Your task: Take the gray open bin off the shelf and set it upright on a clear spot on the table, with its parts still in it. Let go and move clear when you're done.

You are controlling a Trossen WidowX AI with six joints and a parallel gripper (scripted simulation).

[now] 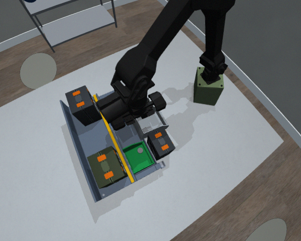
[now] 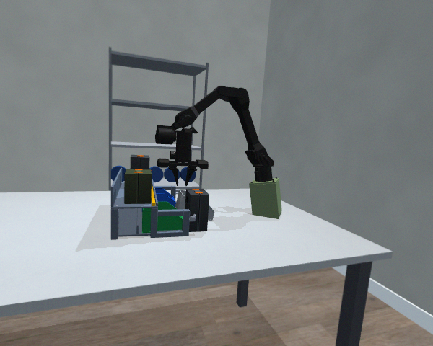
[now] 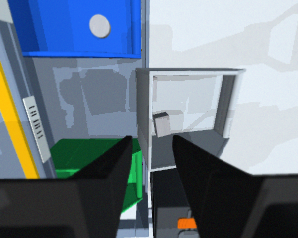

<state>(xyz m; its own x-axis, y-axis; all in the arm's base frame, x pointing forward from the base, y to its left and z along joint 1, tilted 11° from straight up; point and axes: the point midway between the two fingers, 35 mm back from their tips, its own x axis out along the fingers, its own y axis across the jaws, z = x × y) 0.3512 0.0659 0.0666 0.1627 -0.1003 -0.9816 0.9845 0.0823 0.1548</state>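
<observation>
The gray open bin lies 60 mm behind my hand and 110 mm below it. Also, from my hand: yellow rail 110 mm ahead, 10 mm to the left, 50 mm below; blue bin 90 mm ahead, 100 mm to the right, 120 mm below; green bin 70 mm ahead, 120 mm to the left, 120 mm below.
</observation>
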